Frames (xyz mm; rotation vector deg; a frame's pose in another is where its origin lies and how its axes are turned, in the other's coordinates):
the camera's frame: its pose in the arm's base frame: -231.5 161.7 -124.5 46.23 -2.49 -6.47
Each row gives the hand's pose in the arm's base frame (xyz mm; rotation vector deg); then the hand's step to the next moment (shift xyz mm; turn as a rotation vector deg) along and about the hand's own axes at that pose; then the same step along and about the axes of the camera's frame.
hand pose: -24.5 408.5 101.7 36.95 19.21 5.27
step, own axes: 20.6 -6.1 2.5 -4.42 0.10 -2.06
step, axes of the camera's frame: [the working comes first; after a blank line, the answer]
step, axes of the arm's base frame: 20.1 -2.4 -7.5 -4.85 0.43 -0.25

20.3 -5.4 -5.1 -4.87 -0.29 -0.09
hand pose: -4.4 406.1 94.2 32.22 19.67 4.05
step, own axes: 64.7 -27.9 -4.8 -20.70 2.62 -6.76
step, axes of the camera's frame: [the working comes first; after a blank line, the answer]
step, axes of the arm's base frame: 58.5 -10.9 -38.1 -21.69 2.38 2.25

59.5 -30.0 -23.3 -21.83 1.44 1.62
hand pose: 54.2 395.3 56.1 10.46 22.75 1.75
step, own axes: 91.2 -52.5 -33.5 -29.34 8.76 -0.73
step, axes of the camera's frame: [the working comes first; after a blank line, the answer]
step, axes of the arm's base frame: 70.8 -39.9 -74.8 -27.28 6.82 12.14

75.3 -75.5 -28.8 -27.94 11.16 5.73
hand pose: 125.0 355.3 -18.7 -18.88 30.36 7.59
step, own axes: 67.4 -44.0 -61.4 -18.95 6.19 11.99
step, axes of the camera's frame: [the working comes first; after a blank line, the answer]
step, axes of the arm's base frame: 37.8 -59.6 -72.6 -11.83 9.16 17.81

44.8 -90.2 -10.4 -12.90 18.16 6.70
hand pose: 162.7 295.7 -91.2 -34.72 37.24 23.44
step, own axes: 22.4 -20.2 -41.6 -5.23 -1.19 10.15
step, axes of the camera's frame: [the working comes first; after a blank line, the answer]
step, axes of the arm's base frame: 8.8 -38.0 -33.5 1.26 4.70 10.40

13.4 -49.5 3.4 0.65 10.84 3.71
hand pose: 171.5 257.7 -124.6 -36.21 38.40 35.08
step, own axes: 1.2 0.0 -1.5 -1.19 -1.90 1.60
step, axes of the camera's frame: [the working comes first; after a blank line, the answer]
step, axes of the arm's base frame: 0.2 -0.7 -1.8 1.14 -0.48 2.46

0.3 -1.7 -0.8 1.18 1.54 1.95
